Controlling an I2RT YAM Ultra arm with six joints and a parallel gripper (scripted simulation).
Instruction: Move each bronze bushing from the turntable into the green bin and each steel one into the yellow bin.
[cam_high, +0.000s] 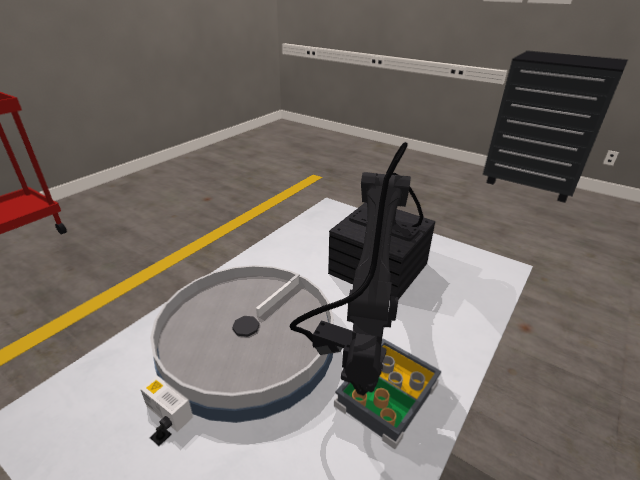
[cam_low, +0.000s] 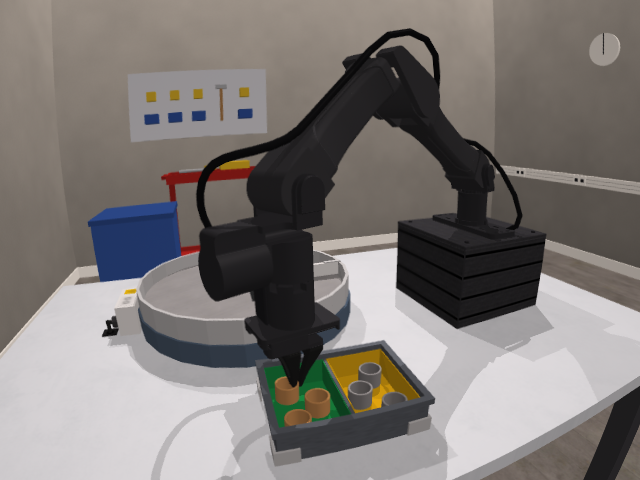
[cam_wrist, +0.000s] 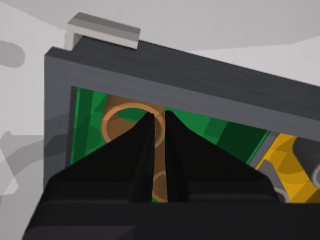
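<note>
Now: hand 4 cm to the right of the green bin and 2 cm above it. Round my hand: dark grey tray 4 cm behind, 4 cm to the left, 1 cm below; then turntable 2 cm ahead, 31 cm to the right, 2 cm above; then yellow bin 9 cm behind, 5 cm to the left, 2 cm below.
</note>
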